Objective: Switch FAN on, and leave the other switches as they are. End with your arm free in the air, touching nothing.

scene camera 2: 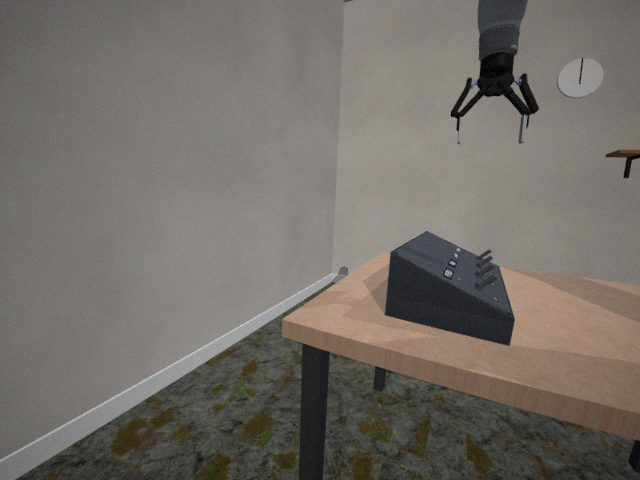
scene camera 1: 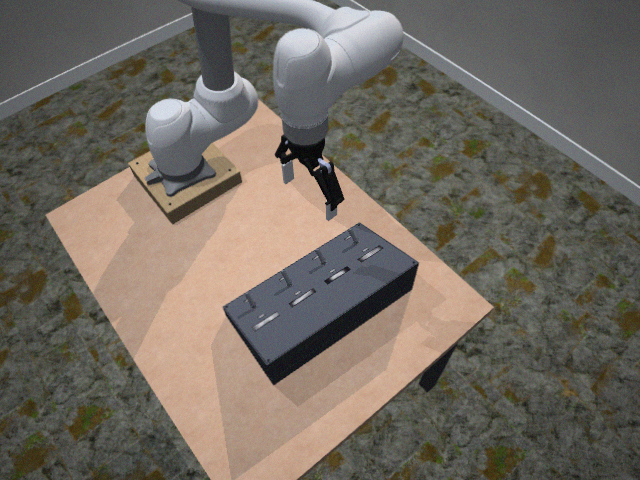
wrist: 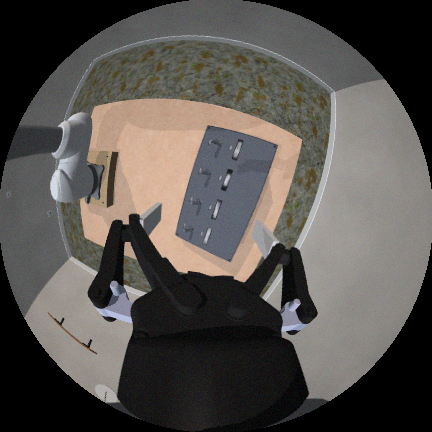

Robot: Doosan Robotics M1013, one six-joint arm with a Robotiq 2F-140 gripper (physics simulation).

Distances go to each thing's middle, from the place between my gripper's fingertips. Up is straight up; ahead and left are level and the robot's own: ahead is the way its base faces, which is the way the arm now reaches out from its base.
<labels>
The dark switch panel (scene camera 1: 290,324) lies 360 mm below my hand, 50 mm ahead of it and 20 mm to the right of it.
</labels>
